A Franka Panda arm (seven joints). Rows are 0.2 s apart.
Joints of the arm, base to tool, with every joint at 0 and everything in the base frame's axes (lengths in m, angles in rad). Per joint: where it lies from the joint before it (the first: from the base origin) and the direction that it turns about. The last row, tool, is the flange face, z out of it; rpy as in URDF.
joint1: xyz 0 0 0.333 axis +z
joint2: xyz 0 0 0 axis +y
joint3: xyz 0 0 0.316 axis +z
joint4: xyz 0.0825 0 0 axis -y
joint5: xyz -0.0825 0 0.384 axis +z
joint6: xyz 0 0 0 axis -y
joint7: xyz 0.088 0 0 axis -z
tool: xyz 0 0 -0.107 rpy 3.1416 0 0
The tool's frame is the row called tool.
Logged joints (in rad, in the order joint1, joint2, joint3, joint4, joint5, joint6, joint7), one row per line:
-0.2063, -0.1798, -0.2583, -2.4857, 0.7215, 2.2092, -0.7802
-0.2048, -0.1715, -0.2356, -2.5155, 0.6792, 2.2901, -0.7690
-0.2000, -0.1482, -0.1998, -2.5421, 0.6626, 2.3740, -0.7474
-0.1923, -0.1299, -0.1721, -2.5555, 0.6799, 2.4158, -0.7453
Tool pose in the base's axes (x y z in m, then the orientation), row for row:
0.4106, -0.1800, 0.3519, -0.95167, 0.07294, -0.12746, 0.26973
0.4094, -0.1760, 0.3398, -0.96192, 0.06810, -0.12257, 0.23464
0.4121, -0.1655, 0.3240, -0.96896, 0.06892, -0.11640, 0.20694
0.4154, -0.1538, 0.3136, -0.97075, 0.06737, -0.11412, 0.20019
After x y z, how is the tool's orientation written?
As a quaternion, x y z w.
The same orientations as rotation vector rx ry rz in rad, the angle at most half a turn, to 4 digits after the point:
-2.5650, 0.1966, -0.3435
-2.6400, 0.1869, -0.3364
-2.6985, 0.1919, -0.3242
-2.7133, 0.1883, -0.3190

